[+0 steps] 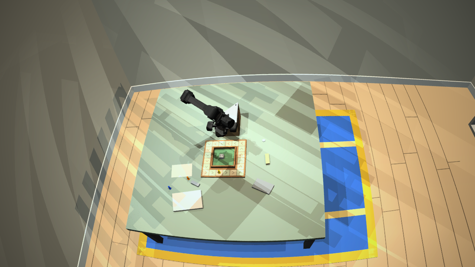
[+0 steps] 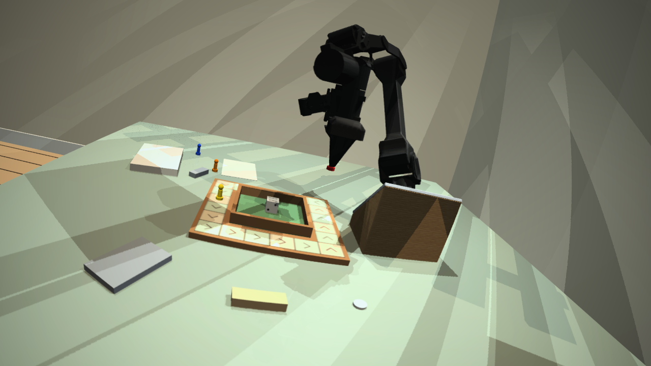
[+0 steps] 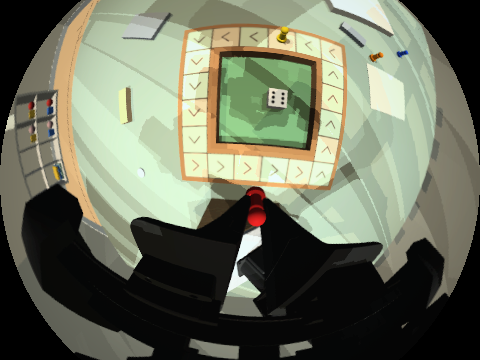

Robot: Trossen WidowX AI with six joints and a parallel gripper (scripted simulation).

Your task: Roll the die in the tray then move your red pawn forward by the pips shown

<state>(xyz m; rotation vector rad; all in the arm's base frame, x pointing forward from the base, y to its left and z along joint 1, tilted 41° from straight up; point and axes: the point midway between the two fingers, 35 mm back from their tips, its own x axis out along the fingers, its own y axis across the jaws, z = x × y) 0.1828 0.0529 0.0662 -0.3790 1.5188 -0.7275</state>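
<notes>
My gripper tip is 110 mm above the die, 90 mm short of it and 40 mm to the left of it. Round my gripper tip: yellow pawn 200 mm ahead, 110 mm below, 50 mm to the right; then green tray 130 mm below, 90 mm ahead, 20 mm to the right; then red pawn 10 mm above.
</notes>
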